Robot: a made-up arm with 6 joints.
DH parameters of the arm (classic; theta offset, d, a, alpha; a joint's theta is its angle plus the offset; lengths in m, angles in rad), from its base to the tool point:
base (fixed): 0 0.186 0 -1.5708
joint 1: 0.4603 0 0.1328 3.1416
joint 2: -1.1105 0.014 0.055 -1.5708
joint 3: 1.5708 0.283 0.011 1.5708
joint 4: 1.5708 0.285 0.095 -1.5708
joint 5: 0 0.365 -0.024 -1.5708
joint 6: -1.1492 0 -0.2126 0
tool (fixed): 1.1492 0.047 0 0
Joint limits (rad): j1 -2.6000..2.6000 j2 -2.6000..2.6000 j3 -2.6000..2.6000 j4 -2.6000..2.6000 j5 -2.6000..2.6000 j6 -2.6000..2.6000
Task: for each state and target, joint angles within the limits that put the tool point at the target. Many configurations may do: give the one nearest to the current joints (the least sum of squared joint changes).
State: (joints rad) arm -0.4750 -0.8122 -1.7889 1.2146 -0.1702 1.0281
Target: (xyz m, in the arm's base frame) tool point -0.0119 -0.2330 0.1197
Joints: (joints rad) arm -0.4095 -0.8449 -1.6608 1.3958 -0.1082 1.1778
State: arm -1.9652 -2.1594 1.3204 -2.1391 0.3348 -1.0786
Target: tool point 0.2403 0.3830 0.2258
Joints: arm -1.9311 -2.3756 0.8056 -2.4629 -0.0027 -1.2440
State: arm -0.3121 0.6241 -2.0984 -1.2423 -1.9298 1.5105
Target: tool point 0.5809 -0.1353 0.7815
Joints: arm -0.3425 0.7077 -2.1248 -1.2628 -1.9227 1.4326
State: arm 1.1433 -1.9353 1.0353 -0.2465 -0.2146 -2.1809
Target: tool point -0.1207 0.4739 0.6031
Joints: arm 1.3955 -2.3279 1.8919 0.3813 -0.6280 -2.3183
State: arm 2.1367 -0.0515 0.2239 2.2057 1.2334 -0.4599
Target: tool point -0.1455 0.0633 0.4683
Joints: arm 2.6000 -0.8740 0.1881 2.1104 1.1444 -0.7316
